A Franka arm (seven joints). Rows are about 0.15 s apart.
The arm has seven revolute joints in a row. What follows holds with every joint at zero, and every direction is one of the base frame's. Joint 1 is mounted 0.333 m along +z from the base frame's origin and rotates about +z. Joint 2 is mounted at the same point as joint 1 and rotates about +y. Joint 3 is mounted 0.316 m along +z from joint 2 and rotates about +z. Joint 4 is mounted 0.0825 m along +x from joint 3 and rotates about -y. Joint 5 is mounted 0.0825 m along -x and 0.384 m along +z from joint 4 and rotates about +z. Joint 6 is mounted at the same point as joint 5 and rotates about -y. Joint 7 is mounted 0.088 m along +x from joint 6 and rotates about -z. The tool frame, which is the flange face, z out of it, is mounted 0.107 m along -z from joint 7; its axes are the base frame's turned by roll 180, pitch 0 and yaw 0 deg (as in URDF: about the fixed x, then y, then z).
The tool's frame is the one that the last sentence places.
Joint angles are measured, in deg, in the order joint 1, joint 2, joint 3, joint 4, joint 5, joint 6, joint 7. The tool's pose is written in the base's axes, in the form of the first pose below.
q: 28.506 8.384 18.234 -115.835 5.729 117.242 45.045
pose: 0.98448 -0.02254 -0.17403 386.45; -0.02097 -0.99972 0.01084 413.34; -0.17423 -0.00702 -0.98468 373.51; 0 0 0 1
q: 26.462 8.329 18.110 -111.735 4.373 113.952 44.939
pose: 0.98777 -0.04228 -0.15006 411.00; -0.04078 -0.99908 0.01306 404.70; -0.15047 -0.00678 -0.98859 401.39; 0 0 0 1
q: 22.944 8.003 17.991 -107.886 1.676 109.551 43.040
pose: 0.99112 -0.04730 -0.12429 442.25; -0.04946 -0.99867 -0.01436 378.66; -0.12345 0.02038 -0.99214 428.89; 0 0 0 1
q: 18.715 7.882 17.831 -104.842 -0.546 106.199 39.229
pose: 0.99353 -0.04194 -0.10558 474.80; -0.04611 -0.99824 -0.03731 342.88; -0.10383 0.04193 -0.99371 449.85; 0 0 0 1
